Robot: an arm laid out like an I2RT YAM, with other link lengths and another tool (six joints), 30 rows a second.
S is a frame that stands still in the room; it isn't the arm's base.
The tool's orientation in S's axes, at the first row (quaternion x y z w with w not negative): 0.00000 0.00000 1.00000 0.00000
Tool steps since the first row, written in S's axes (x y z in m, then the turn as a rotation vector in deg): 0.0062 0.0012 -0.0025 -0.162 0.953 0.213; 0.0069 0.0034 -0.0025 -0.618 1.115 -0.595; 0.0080 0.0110 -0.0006 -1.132 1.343 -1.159; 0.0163 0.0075 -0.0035 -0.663 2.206 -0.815; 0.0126 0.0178 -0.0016 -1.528 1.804 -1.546; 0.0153 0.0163 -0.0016 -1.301 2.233 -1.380; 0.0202 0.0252 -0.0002 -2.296 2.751 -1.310; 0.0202 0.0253 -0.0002 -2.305 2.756 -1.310; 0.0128 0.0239 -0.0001 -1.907 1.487 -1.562; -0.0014 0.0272 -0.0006 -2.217 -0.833 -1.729; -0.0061 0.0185 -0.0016 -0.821 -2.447 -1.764; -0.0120 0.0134 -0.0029 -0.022 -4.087 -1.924; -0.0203 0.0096 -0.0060 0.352 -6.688 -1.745
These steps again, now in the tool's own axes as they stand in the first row. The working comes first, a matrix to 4 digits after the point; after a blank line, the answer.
The tool's axes in the first row as the columns of a matrix, in S's axes (used below as rounded here):
-1.0000 0.0000 0.0000
0.0000 -1.0000 0.0000
0.0000 0.0000 1.0000

-0.0062 -0.0012 -0.0025 0.162 -0.953 0.213; -0.0069 -0.0034 -0.0025 0.618 -1.115 -0.595; -0.0080 -0.0110 -0.0006 1.132 -1.343 -1.159; -0.0163 -0.0075 -0.0035 0.663 -2.206 -0.815; -0.0126 -0.0178 -0.0016 1.528 -1.804 -1.546; -0.0153 -0.0163 -0.0016 1.301 -2.233 -1.380; -0.0202 -0.0252 -0.0002 2.296 -2.751 -1.310; -0.0202 -0.0253 -0.0002 2.305 -2.756 -1.310; -0.0128 -0.0239 -0.0001 1.907 -1.487 -1.562; 0.0014 -0.0272 -0.0006 2.217 0.833 -1.729; 0.0061 -0.0185 -0.0016 0.821 2.447 -1.764; 0.0120 -0.0134 -0.0029 0.022 4.087 -1.924; 0.0203 -0.0096 -0.0060 -0.352 6.688 -1.745
